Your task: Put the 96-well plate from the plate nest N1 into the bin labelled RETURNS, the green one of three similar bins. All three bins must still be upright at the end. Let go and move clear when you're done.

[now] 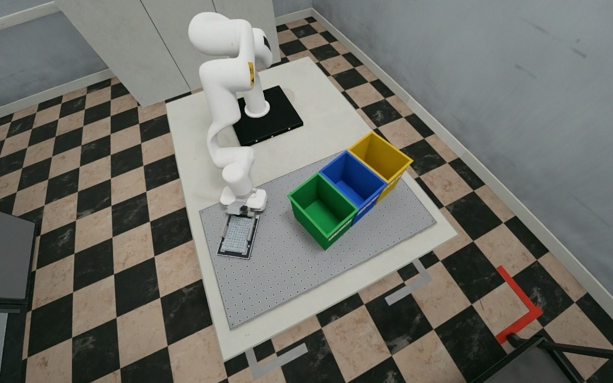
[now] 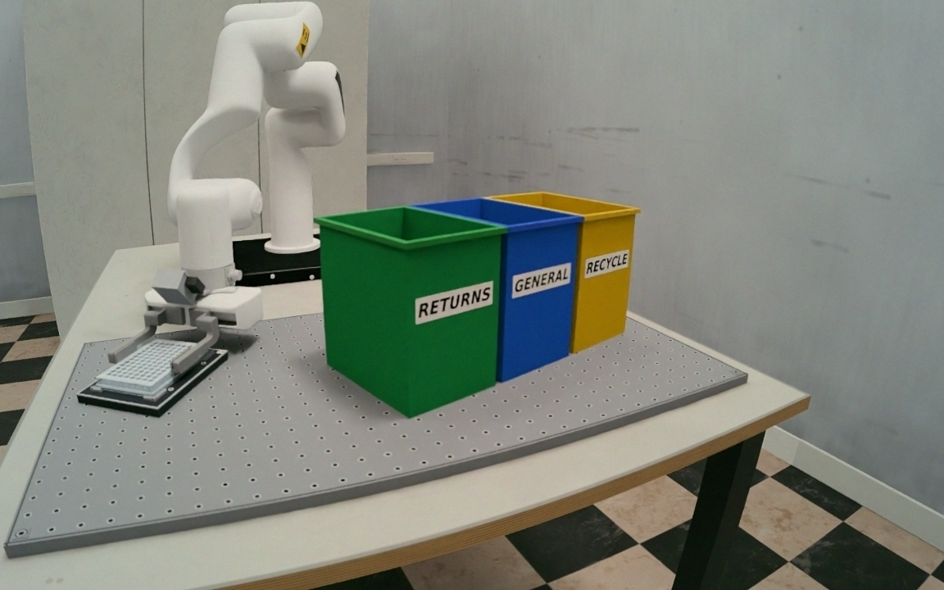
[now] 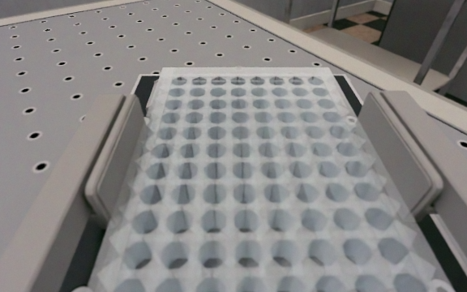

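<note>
The clear 96-well plate is 1 cm below my hand. Round my hand: black plate nest N1 (2 cm below); green returns bin (9 cm ahead, 29 cm to the left, 6 cm above); blue general bin (5 cm ahead, 42 cm to the left, 6 cm above).
</note>
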